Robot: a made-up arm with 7 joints.
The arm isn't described. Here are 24 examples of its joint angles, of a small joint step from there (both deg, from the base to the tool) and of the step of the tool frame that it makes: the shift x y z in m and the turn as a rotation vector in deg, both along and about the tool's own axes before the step.
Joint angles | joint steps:
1: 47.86 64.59 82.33 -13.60 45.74 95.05 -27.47 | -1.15 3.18 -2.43 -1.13 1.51 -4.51 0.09
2: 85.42 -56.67 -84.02 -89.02 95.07 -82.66 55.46 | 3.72 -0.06 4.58 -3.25 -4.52 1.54 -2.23
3: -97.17 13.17 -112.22 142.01 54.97 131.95 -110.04 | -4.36 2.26 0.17 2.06 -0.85 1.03 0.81
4: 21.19 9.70 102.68 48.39 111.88 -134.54 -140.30 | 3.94 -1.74 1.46 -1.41 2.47 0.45 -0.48
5: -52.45 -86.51 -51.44 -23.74 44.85 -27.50 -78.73 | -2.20 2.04 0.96 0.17 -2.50 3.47 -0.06
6: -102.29 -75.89 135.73 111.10 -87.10 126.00 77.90 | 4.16 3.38 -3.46 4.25 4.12 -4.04 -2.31
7: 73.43 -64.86 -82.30 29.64 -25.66 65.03 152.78 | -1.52 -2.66 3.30 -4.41 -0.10 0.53 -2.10
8: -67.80 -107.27 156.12 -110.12 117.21 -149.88 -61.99 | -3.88 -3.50 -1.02 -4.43 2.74 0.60 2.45
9: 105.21 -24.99 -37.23 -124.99 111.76 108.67 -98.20 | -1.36 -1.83 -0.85 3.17 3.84 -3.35 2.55
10: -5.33 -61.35 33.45 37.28 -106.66 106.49 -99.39 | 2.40 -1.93 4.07 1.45 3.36 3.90 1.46
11: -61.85 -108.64 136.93 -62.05 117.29 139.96 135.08 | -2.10 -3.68 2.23 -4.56 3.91 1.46 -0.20
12: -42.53 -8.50 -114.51 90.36 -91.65 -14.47 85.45 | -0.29 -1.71 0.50 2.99 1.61 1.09 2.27
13: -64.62 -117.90 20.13 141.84 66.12 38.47 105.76 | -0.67 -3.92 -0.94 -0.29 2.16 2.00 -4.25
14: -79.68 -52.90 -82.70 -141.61 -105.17 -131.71 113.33 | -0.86 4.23 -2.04 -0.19 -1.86 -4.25 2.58
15: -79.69 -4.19 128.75 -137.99 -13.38 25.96 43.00 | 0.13 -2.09 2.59 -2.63 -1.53 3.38 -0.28
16: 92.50 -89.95 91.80 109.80 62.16 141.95 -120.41 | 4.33 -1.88 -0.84 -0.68 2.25 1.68 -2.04
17: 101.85 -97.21 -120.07 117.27 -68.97 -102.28 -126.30 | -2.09 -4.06 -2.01 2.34 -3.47 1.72 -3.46
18: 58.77 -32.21 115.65 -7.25 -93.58 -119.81 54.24 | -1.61 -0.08 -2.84 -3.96 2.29 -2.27 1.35
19: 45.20 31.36 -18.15 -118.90 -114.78 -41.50 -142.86 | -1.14 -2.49 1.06 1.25 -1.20 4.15 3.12
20: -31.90 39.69 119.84 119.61 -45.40 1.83 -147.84 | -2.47 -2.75 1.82 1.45 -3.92 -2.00 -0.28
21: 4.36 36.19 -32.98 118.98 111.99 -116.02 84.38 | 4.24 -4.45 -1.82 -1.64 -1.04 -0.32 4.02
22: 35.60 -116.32 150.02 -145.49 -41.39 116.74 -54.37 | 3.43 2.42 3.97 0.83 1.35 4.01 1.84
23: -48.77 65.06 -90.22 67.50 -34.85 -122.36 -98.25 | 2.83 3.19 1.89 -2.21 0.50 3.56 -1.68
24: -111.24 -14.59 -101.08 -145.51 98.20 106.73 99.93 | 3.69 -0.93 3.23 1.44 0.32 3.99 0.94
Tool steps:
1: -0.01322 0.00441 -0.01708 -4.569 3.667 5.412
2: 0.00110 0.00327 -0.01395 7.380 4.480 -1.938
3: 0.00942 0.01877 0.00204 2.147 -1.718 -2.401
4: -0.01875 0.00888 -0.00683 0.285 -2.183 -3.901
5: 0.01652 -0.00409 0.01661 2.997 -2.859 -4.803
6: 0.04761 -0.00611 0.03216 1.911 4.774 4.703
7: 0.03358 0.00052 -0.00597 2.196 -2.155 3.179
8: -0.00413 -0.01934 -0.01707 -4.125 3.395 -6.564
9: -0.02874 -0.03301 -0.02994 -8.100 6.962 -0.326
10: 0.04982 -0.03623 -0.02040 -3.987 -5.752 -4.904
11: 0.03007 0.00115 -0.02804 3.951 -8.074 0.564
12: -0.01540 0.02730 -0.02892 3.686 1.187 -1.771
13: -0.01248 0.02283 -0.03947 8.283 0.191 -1.702
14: 0.00064 -0.01342 0.00362 -8.455 -4.341 -4.548
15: 0.01581 0.00724 -0.00270 1.766 3.116 3.344
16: 0.01736 0.03071 -0.01133 5.528 -3.868 -3.917
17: 0.00286 0.01433 -0.00656 4.759 -8.719 0.430
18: 0.01073 -0.03119 0.02513 -6.567 1.680 3.905
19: 0.02791 0.00719 0.01360 0.203 -5.916 1.296
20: 0.00374 -0.03152 -0.00697 -4.777 -0.612 -1.274
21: -0.00024 -0.01139 -0.00534 -6.134 -1.586 4.671
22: -0.00847 -0.01583 0.01110 1.449 0.929 1.797
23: 0.00794 0.00260 0.02458 9.223 -2.313 1.965
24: 0.05863 0.02405 -0.00788 1.253 2.264 8.223
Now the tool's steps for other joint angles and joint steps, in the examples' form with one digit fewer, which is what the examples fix.
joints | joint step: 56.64 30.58 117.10 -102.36 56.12 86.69 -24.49 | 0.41 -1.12 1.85 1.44 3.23 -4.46 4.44
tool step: -0.0042 -0.0016 -0.0090 -3.99 6.62 4.95
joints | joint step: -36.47 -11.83 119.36 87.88 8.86 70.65 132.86 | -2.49 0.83 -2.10 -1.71 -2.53 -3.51 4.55
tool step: -0.0140 -0.0257 0.0221 -8.36 0.30 -0.14
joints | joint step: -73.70 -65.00 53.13 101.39 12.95 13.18 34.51 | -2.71 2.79 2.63 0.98 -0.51 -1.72 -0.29
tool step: 0.0069 0.0234 0.0232 -5.36 -0.48 1.56
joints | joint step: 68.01 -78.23 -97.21 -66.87 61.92 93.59 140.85 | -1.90 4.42 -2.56 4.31 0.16 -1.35 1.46
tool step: -0.0095 -0.0199 0.0267 -6.13 2.32 0.37
